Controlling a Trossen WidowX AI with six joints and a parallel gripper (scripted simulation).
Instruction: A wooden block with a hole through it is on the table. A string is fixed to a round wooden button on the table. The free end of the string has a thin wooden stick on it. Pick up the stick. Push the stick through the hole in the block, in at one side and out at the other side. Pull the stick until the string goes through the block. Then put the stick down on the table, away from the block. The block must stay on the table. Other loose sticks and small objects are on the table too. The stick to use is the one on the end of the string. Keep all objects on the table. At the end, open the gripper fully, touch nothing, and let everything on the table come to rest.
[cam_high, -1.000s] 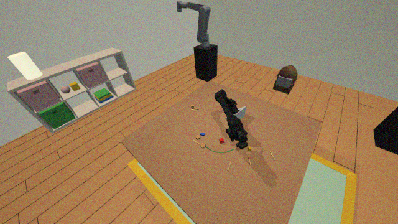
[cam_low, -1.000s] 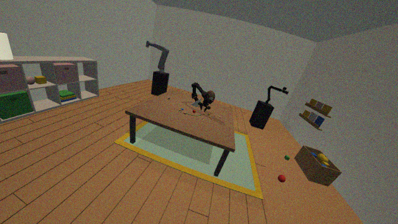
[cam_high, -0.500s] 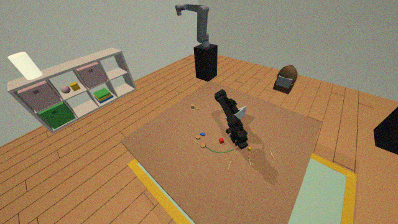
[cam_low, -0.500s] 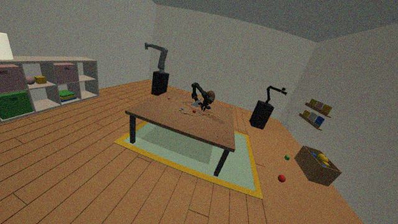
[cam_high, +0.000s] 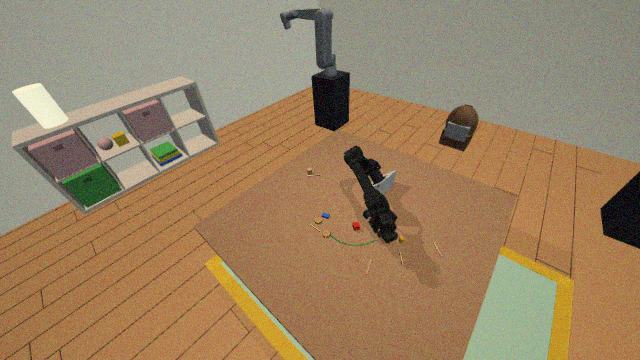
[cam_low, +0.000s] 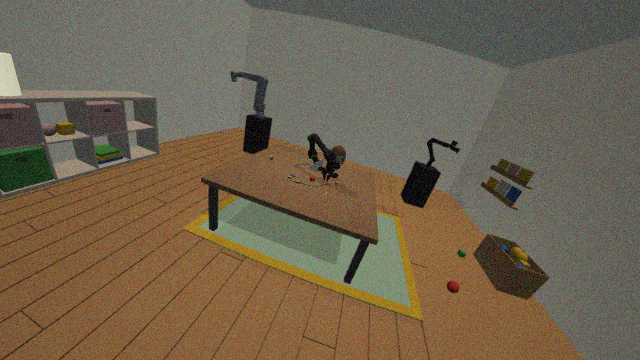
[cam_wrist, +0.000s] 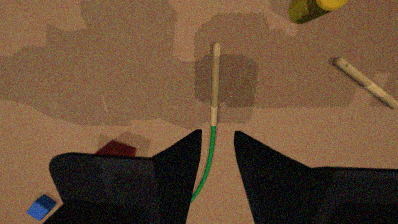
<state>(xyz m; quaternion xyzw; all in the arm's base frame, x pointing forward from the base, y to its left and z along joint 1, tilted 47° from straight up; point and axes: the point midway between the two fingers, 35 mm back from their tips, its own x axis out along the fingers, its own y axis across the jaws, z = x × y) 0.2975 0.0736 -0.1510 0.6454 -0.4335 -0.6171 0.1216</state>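
The thin wooden stick is 2 cm behind my gripper tip and 4 cm below it. From my gripper tip the other things lie so: red block 12 cm to the right, 2 cm below; yellow-topped peg 6 cm behind, 10 cm to the left, 2 cm below; blue piece 3 cm ahead, 29 cm to the right, 3 cm below.
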